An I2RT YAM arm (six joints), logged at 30 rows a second.
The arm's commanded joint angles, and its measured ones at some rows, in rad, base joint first. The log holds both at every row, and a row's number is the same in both.
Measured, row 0:
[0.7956, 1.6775, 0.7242, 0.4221, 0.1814, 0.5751]
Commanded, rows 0 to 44:
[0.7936, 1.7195, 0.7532, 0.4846, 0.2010, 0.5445]
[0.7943, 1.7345, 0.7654, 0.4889, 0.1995, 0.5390]
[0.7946, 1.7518, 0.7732, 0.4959, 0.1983, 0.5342]
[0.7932, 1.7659, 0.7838, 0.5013, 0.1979, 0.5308]
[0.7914, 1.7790, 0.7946, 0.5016, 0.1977, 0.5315]
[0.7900, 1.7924, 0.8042, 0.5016, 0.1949, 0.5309]
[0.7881, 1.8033, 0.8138, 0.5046, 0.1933, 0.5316]
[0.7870, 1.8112, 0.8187, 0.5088, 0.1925, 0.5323]
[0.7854, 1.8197, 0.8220, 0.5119, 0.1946, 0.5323]
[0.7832, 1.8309, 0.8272, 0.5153, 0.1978, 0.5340]
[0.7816, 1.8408, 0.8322, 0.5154, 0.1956, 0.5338]
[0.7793, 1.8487, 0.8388, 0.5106, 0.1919, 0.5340]
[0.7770, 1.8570, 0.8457, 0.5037, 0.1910, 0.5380]
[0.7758, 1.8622, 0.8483, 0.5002, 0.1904, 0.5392]
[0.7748, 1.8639, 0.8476, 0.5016, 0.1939, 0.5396]
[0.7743, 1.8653, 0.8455, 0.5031, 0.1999, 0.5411]
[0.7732, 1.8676, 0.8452, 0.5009, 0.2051, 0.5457]
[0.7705, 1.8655, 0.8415, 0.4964, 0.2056, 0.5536]
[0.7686, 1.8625, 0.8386, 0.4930, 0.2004, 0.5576]
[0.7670, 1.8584, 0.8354, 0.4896, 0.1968, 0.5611]
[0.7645, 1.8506, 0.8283, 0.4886, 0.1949, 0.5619]
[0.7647, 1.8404, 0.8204, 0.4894, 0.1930, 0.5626]
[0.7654, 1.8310, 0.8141, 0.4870, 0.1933, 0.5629]
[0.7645, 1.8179, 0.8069, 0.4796, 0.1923, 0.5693]
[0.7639, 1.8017, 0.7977, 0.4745, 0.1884, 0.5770]
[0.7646, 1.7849, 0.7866, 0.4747, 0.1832, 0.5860]
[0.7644, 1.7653, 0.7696, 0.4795, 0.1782, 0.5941]
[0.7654, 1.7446, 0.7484, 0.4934, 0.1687, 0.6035]
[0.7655, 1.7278, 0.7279, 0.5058, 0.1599, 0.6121]
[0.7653, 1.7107, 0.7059, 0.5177, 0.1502, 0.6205]
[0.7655, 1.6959, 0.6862, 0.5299, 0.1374, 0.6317]
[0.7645, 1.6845, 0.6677, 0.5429, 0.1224, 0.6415]
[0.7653, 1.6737, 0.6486, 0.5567, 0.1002, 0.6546]
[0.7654, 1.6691, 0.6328, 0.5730, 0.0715, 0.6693]
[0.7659, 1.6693, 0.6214, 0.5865, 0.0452, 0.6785]
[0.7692, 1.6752, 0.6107, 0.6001, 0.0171, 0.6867]
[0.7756, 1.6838, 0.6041, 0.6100, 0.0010, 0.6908]
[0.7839, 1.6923, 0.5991, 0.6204, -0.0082, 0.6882]
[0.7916, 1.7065, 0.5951, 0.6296, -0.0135, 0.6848]
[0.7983, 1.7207, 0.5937, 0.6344, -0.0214, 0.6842]
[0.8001, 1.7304, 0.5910, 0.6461, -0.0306, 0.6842]
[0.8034, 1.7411, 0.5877, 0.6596, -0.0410, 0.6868]
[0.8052, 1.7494, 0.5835, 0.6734, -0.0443, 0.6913]
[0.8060, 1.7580, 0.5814, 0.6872, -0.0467, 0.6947]
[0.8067, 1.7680, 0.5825, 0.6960, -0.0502, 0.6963]
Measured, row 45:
[0.8043, 1.7542, 0.5846, 0.6189, -0.0154, 0.6819]
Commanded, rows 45 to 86:
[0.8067, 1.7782, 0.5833, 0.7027, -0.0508, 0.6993]
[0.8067, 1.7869, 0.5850, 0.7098, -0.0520, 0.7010]
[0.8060, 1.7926, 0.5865, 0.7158, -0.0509, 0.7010]
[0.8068, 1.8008, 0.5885, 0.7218, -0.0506, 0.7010]
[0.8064, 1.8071, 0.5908, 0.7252, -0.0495, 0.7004]
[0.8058, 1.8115, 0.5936, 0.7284, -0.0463, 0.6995]
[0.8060, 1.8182, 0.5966, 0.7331, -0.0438, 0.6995]
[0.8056, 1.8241, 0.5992, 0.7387, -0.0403, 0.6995]
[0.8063, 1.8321, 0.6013, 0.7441, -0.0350, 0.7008]
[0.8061, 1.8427, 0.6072, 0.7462, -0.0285, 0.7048]
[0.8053, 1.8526, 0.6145, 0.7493, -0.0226, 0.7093]
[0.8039, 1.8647, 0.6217, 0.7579, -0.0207, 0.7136]
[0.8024, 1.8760, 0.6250, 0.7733, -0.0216, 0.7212]
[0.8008, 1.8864, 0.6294, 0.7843, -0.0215, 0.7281]
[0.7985, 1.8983, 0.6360, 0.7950, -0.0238, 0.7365]
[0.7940, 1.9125, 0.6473, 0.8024, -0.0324, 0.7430]
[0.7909, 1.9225, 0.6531, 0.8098, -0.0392, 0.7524]
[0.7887, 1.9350, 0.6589, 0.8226, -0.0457, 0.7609]
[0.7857, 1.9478, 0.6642, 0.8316, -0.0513, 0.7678]
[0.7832, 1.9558, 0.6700, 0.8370, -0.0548, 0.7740]
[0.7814, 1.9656, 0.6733, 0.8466, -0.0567, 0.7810]
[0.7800, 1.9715, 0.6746, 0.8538, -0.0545, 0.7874]
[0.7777, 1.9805, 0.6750, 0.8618, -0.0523, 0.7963]
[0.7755, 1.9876, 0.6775, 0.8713, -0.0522, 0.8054]
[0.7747, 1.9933, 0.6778, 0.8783, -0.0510, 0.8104]
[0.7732, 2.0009, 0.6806, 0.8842, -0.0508, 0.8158]
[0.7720, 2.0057, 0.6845, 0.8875, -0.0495, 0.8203]
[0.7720, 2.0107, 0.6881, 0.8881, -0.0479, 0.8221]
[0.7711, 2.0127, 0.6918, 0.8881, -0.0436, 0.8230]
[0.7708, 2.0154, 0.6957, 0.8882, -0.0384, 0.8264]
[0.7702, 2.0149, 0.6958, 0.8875, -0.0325, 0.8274]
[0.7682, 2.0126, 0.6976, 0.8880, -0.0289, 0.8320]
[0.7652, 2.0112, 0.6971, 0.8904, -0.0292, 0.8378]
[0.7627, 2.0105, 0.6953, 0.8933, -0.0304, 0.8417]
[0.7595, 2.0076, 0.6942, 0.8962, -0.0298, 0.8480]
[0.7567, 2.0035, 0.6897, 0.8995, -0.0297, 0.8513]
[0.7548, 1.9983, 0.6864, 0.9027, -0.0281, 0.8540]
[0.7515, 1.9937, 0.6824, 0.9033, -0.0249, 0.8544]
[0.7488, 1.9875, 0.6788, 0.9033, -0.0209, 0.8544]
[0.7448, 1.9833, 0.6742, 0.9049, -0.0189, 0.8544]
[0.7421, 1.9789, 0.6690, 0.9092, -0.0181, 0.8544]
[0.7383, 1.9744, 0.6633, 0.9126, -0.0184, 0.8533]
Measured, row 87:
[0.7448, 1.9873, 0.6746, 0.9237, -0.0376, 0.8429]
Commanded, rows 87 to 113:
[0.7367, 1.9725, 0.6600, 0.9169, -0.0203, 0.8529]
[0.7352, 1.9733, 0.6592, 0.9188, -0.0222, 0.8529]
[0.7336, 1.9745, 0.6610, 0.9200, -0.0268, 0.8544]
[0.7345, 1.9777, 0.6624, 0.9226, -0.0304, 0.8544]
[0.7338, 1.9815, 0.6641, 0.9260, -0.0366, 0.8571]
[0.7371, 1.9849, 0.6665, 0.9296, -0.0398, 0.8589]
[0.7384, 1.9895, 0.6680, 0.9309, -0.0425, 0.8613]
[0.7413, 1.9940, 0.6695, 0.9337, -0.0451, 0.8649]
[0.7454, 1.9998, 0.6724, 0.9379, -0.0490, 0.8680]
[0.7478, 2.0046, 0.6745, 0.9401, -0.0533, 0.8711]
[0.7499, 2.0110, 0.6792, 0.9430, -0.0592, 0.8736]
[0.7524, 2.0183, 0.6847, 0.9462, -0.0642, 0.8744]
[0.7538, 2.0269, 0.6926, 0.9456, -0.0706, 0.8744]
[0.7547, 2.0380, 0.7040, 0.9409, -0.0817, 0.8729]
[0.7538, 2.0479, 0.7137, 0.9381, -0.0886, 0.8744]
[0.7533, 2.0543, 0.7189, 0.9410, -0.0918, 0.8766]
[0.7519, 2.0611, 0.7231, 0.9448, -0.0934, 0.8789]
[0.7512, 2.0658, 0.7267, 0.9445, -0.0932, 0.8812]
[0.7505, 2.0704, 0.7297, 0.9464, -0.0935, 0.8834]
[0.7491, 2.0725, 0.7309, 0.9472, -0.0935, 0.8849]
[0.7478, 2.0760, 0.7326, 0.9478, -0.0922, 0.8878]
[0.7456, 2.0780, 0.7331, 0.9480, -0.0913, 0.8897]
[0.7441, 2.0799, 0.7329, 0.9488, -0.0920, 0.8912]
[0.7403, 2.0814, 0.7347, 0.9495, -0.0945, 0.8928]
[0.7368, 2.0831, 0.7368, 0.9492, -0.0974, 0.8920]
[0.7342, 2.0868, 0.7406, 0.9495, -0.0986, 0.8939]
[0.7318, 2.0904, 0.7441, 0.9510, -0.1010, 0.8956]
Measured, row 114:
[0.7376, 2.0731, 0.7418, 1.0336, -0.0952, 0.8894]
